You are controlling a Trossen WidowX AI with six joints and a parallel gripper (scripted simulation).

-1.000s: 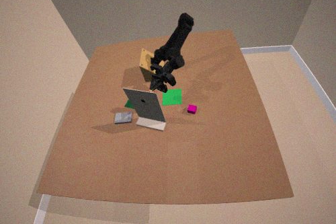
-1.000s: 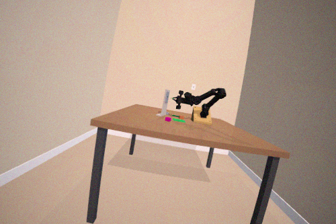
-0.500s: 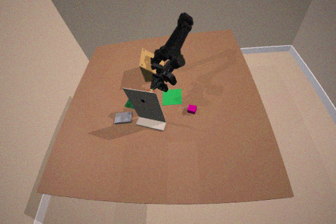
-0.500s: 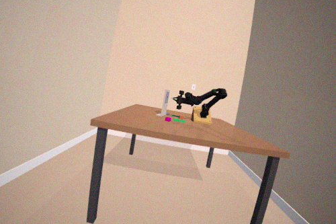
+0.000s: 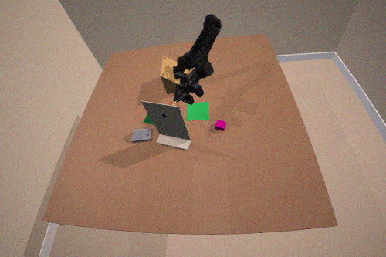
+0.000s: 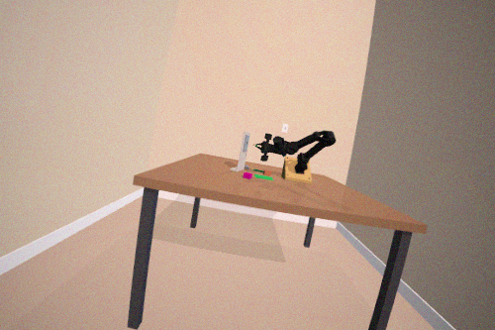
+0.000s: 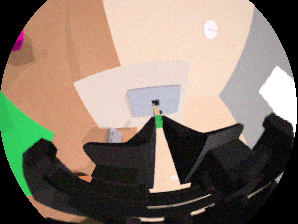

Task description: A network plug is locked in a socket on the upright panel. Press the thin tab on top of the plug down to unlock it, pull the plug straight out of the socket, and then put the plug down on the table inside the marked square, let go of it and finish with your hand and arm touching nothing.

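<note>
Right now the bright green square is 200 mm below my gripper tip, 80 mm to the left of it and 80 mm behind it. The rest, counted from my gripper tip: grey upright panel: 80 mm ahead, 70 mm below, 50 mm to the right; then flat grey block: 220 mm to the right, 190 mm below, 30 mm ahead; then network plug: 10 mm ahead.
</note>
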